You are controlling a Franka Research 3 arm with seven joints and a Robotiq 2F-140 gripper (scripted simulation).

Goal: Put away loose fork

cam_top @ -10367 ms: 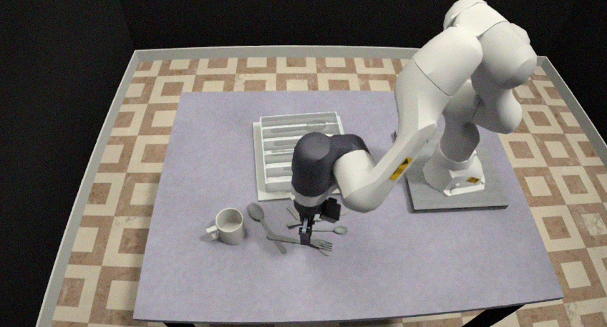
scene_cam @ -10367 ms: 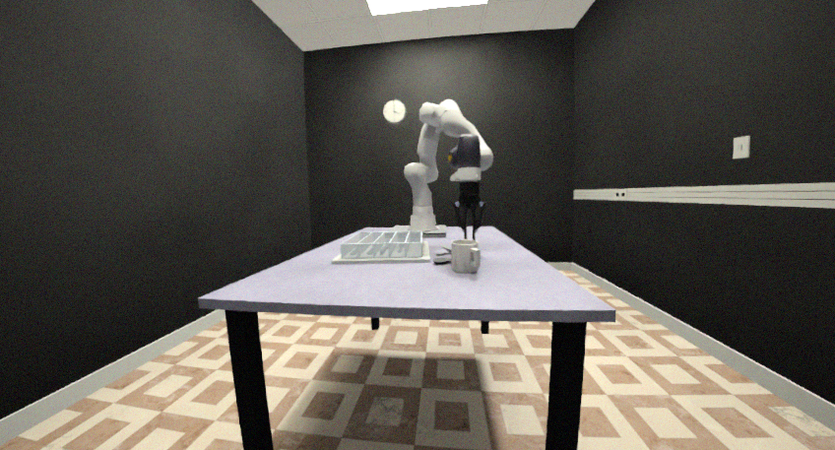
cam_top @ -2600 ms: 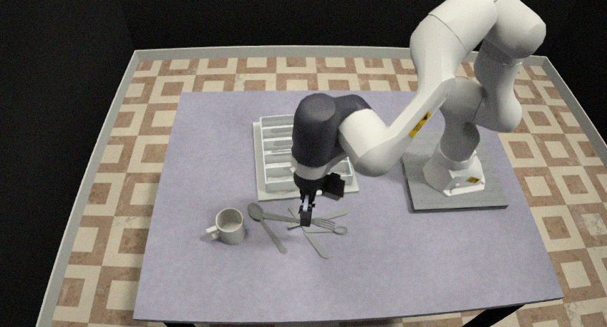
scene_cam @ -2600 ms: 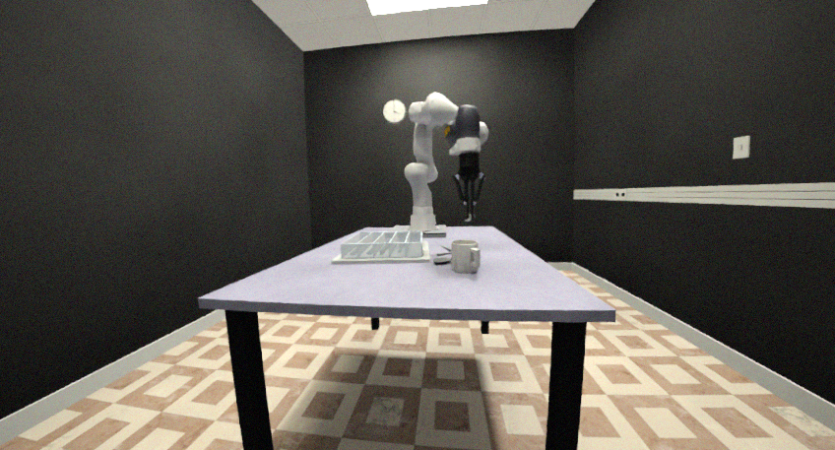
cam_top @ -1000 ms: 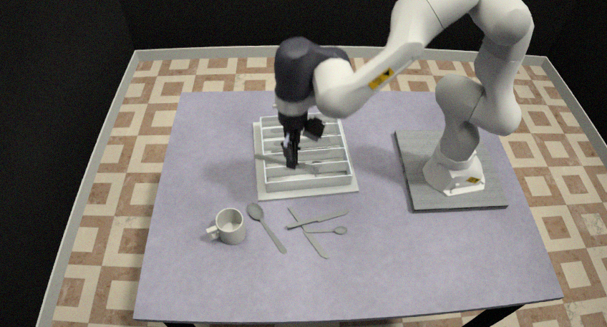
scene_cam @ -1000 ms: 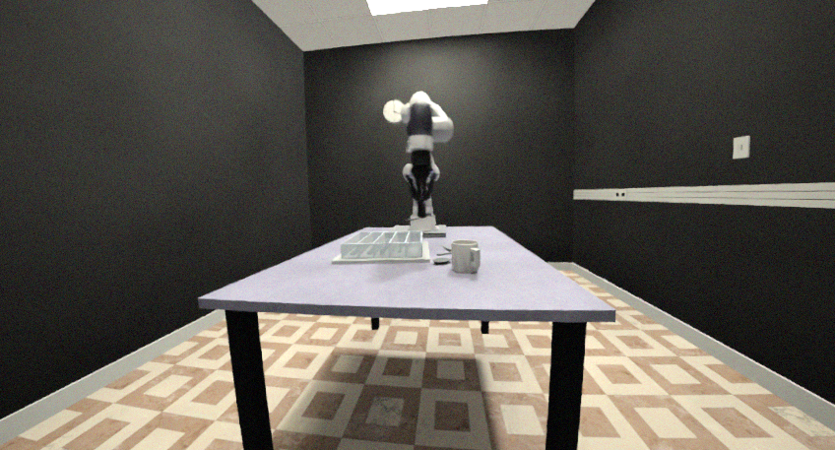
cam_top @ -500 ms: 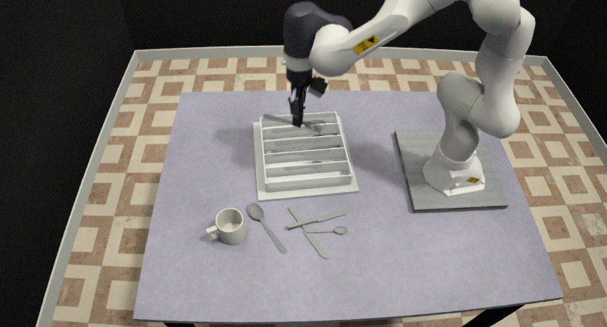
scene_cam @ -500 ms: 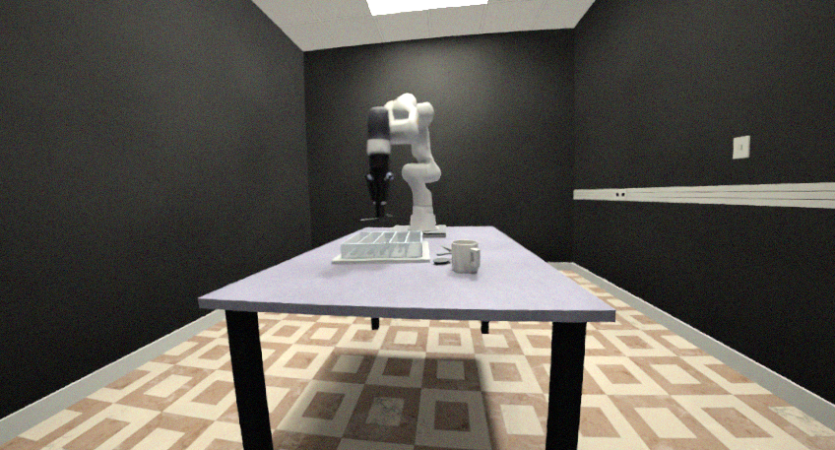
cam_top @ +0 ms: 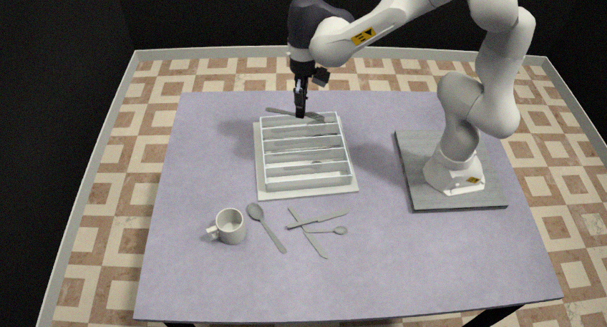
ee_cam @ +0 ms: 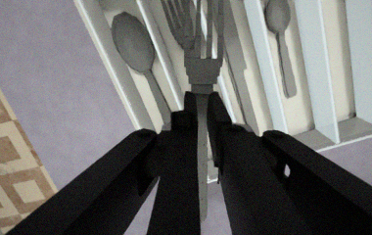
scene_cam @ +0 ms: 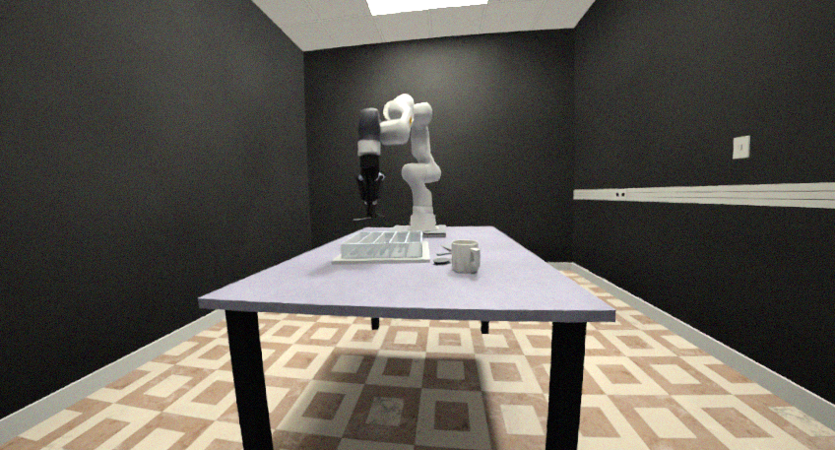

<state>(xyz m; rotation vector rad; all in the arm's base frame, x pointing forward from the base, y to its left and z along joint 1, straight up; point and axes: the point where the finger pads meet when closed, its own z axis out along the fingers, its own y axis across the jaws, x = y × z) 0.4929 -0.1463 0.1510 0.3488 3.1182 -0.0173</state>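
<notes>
The spoon lies 160 mm below my hand, 110 mm to the left of it and 40 mm behind it. Round my hand: white mug: 360 mm to the left, 200 mm ahead, 140 mm below; then knife: 320 mm to the left, 170 mm below, 40 mm behind.
</notes>
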